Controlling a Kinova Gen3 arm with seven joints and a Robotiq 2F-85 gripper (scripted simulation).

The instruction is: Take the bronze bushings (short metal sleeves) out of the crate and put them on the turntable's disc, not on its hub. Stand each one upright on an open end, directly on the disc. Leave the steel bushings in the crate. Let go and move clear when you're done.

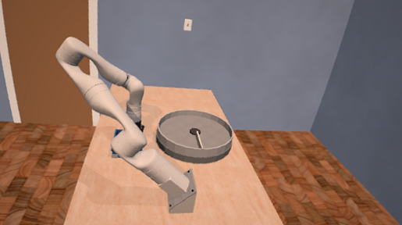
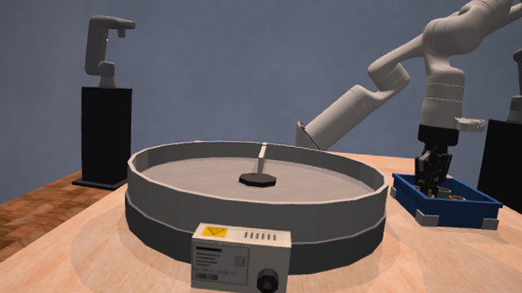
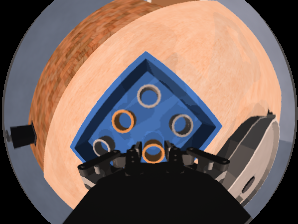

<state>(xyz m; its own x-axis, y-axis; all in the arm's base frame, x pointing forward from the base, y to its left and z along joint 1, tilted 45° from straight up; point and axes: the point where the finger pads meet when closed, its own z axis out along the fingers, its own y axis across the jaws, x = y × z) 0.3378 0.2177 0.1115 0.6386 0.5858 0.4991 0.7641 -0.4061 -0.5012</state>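
My hand is 30 mm to the right of the blue crate. Round my hand: grey turntable disc (330 mm to the right, 110 mm ahead, 20 mm above).
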